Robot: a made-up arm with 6 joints.
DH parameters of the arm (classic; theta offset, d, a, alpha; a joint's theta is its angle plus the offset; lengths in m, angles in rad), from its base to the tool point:
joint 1: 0 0.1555 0 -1.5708
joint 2: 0.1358 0 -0.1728 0
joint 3: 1.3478 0 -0.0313 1.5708
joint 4: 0 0.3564 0 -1.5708
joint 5: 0 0 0.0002 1.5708
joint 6: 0 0.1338 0 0
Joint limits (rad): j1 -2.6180..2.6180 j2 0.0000..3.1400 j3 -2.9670..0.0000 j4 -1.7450..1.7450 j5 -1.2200..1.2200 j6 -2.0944..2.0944
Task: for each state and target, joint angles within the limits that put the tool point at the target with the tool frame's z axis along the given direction. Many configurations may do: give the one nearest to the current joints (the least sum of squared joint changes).
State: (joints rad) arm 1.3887 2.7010 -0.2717 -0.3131 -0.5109 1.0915
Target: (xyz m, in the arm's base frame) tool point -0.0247 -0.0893 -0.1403 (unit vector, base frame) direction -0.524 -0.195 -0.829
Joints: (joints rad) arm 2.1930 2.4125 -0.0013 -0.6748 -1.0422 1.0915
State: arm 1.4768 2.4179 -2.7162 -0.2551 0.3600 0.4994
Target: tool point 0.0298 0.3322 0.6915 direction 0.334 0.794 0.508
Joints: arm 1.6372 1.5972 -2.4050 -0.9380 0.4991 0.4994
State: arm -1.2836 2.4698 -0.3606 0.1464 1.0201 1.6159
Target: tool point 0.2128 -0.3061 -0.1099 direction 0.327 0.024 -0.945
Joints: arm -1.0708 2.1656 -1.1454 0.5819 0.5739 1.6159
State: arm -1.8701 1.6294 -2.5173 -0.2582 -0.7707 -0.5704
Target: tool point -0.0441 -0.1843 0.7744 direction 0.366 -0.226 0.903
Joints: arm -2.1135 1.6911 -2.6969 -0.8079 -0.6372 -0.5704
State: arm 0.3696 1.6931 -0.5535 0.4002 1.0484 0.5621
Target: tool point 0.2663 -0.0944 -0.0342 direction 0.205 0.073 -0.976
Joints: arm -0.4114 1.3654 -0.4870 0.2541 0.6339 0.5621
